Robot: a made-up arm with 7 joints. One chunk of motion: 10 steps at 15 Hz.
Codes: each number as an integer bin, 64 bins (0 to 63) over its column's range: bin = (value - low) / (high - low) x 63, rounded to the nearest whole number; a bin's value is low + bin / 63 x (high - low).
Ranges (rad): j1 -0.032..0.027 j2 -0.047..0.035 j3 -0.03..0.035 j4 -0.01..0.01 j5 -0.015..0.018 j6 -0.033..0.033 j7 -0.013..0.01
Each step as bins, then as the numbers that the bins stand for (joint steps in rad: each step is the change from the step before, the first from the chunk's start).
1 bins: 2 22 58 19 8 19 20
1 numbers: -0.03013 -0.01837 0.02984 -0.00397 -0.01081 -0.01310 -0.00570
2 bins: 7 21 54 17 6 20 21
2 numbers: -0.02544 -0.01967 0.02571 -0.00460 -0.01186 -0.01205 -0.00533
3 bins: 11 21 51 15 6 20 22
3 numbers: -0.02170 -0.01967 0.02262 -0.00524 -0.01186 -0.01205 -0.00497
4 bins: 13 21 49 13 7 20 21
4 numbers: -0.01983 -0.01967 0.02056 -0.00587 -0.01133 -0.01205 -0.00533
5 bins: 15 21 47 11 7 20 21
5 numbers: -0.01795 -0.01967 0.01849 -0.00651 -0.01133 -0.01205 -0.00533
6 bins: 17 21 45 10 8 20 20
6 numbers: -0.01608 -0.01967 0.01643 -0.00683 -0.01081 -0.01205 -0.00570
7 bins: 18 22 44 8 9 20 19
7 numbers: -0.01514 -0.01837 0.01540 -0.00746 -0.01029 -0.01205 -0.00606
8 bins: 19 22 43 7 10 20 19
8 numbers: -0.01421 -0.01837 0.01437 -0.00778 -0.00976 -0.01205 -0.00606
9 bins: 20 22 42 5 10 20 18
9 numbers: -0.01327 -0.01837 0.01333 -0.00841 -0.00976 -0.01205 -0.00643
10 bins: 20 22 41 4 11 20 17
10 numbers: -0.01327 -0.01837 0.01230 -0.00873 -0.00924 -0.01205 -0.00679
